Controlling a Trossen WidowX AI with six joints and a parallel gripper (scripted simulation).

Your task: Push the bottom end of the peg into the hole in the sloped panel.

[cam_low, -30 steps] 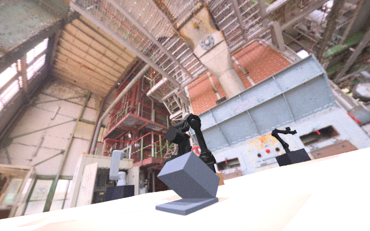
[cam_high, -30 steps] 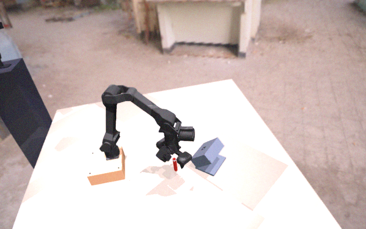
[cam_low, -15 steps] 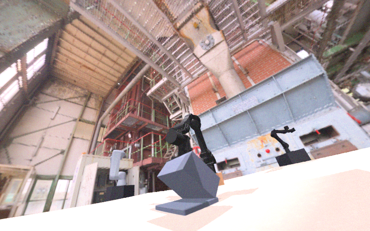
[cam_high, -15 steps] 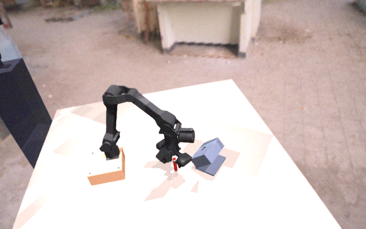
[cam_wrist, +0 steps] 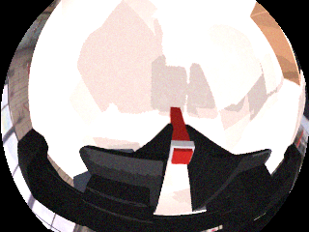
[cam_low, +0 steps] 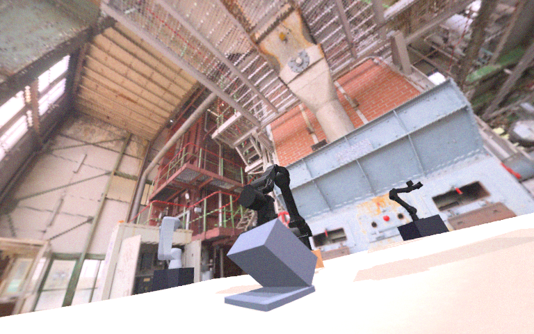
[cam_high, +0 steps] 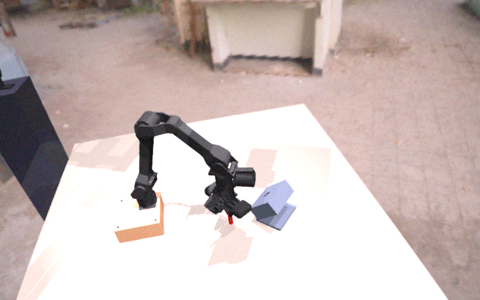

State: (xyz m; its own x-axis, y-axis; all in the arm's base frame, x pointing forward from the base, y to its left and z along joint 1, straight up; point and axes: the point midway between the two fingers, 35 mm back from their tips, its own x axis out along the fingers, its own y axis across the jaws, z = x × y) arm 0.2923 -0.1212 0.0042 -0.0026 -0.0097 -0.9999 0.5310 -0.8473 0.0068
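Now: the sloped panel 16 cm ahead of my gripper tip, 2 cm above it and 1 cm to the left of it. Also, from my gripper tip: red peg: 2 cm above.
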